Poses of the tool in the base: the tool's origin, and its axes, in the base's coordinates. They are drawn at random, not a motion.
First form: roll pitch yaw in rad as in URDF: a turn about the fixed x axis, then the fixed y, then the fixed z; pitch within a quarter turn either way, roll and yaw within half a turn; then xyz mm.
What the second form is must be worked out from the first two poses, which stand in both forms.
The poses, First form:
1: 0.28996, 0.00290, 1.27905, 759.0, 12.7, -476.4
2: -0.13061, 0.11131, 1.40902, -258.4, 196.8, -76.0
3: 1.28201, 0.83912, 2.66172, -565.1, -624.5, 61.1
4: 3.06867, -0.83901, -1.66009, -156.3, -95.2, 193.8
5: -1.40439, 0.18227, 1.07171, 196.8, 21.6, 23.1
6: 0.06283, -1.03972, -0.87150, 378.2, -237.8, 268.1
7: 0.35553, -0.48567, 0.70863, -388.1, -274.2, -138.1
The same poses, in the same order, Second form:
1: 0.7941, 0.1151, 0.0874, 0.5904, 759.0, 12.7, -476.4
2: 0.7568, -0.0856, 0.0001, 0.6480, -258.4, 196.8, -76.0
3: 0.4106, -0.1874, 0.6081, 0.6531, -565.1, -624.5, 61.1
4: 0.3228, 0.6050, -0.6835, 0.2501, -156.3, -95.2, 193.8
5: 0.6237, -0.5885, -0.2687, 0.4387, 196.8, 21.6, 23.1
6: 0.7930, -0.1849, -0.4616, -0.3520, 378.2, -237.8, 268.1
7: 0.8813, 0.2431, -0.1624, 0.3713, -388.1, -274.2, -138.1
